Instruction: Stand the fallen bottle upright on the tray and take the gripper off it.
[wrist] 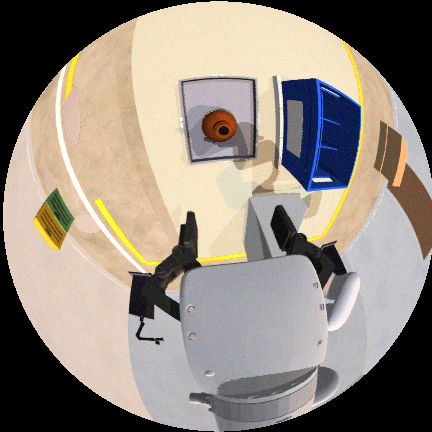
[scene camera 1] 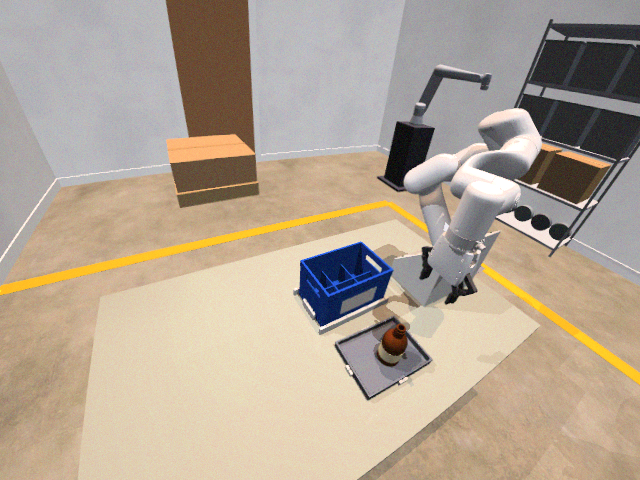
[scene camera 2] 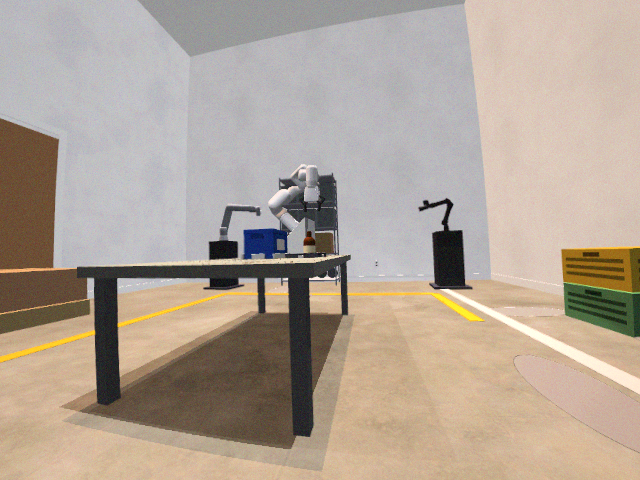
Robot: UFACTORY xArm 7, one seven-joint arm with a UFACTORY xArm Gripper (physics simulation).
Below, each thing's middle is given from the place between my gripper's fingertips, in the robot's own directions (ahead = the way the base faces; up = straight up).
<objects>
Now: the brown bottle [scene camera 1: 394, 342] 210 mm below my hand and 70 mm ahead of it. The rest, counted from my hand: grey tray [scene camera 1: 361, 351] 290 mm below, 80 mm ahead, 20 mm to the right.
</objects>
